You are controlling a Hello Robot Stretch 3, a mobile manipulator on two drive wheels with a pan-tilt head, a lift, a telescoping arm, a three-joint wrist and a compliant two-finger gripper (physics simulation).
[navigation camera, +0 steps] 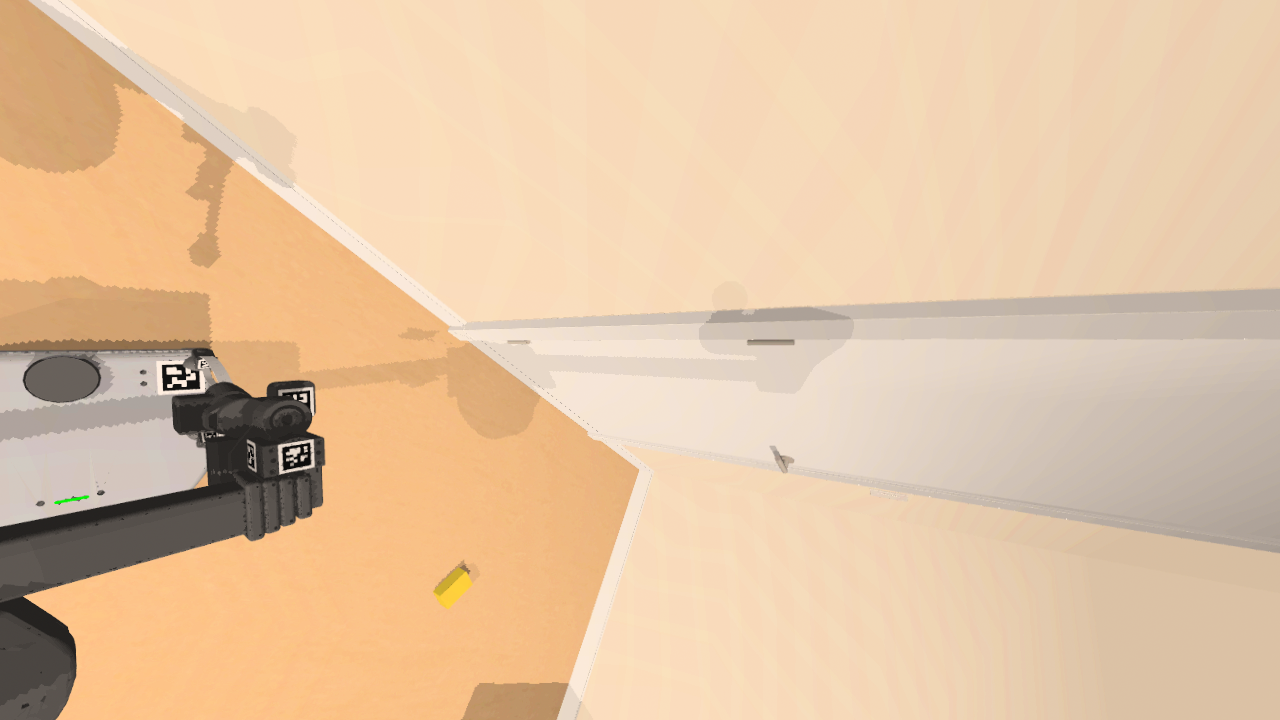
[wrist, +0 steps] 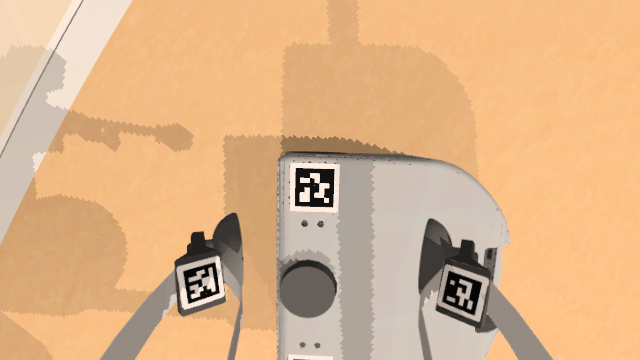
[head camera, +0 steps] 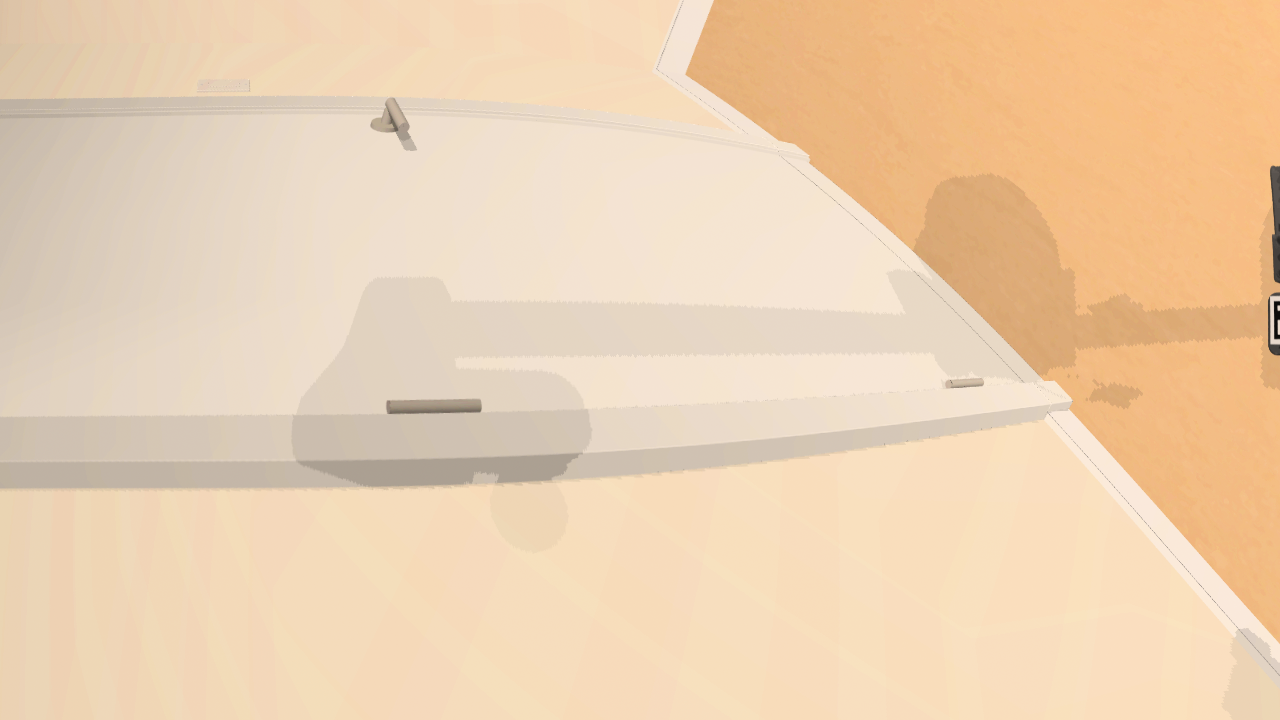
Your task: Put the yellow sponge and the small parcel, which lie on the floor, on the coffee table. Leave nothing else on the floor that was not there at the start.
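Pixels of known places: gripper, between the fingertips: point(wrist: 330, 242); robot's base, origin of its link: point(navigation camera: 64, 376) point(wrist: 316, 246).
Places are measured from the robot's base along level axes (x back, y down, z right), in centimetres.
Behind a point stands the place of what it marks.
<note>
A yellow block point(navigation camera: 452, 587) @(x 73.4, y -4.6, z 71.5 cm), which looks like the sponge, lies on the orange floor point(navigation camera: 384, 501) @(x 40.0, y 0.0, z 54.0 cm) in the lower middle of the navigation view, apart from the robot. A small dark spot shows at its upper end. My gripper point(wrist: 330, 242) @(x 2.2, y -36.1, z 12.9 cm) is open in the wrist view, its two fingertips wide apart above the robot's own base, with no object between them. The small parcel and the coffee table do not show in these views.
A white door point(head camera: 626, 232) @(x 12.6, y -65.1, z 109.8 cm) point(navigation camera: 1029, 402) @(x 4.2, y -144.4, z 97.4 cm) with handles stands in the wall, with shadows on it. White skirting point(head camera: 1154, 528) @(x -28.2, y -7.6, z 51.2 cm) point(navigation camera: 375, 259) @(x -28.5, y -6.2, z 50.7 cm) point(wrist: 65, 105) @(x -46.4, y -1.3, z 24.5 cm) runs along the walls. The robot's base point(navigation camera: 98, 465) @(x 14.1, y -16.0, z 2.9 cm) point(wrist: 410, 200) @(x 12.0, y -16.0, z 11.8 cm) is at the left of the navigation view. A shadow falls at the bottom.
</note>
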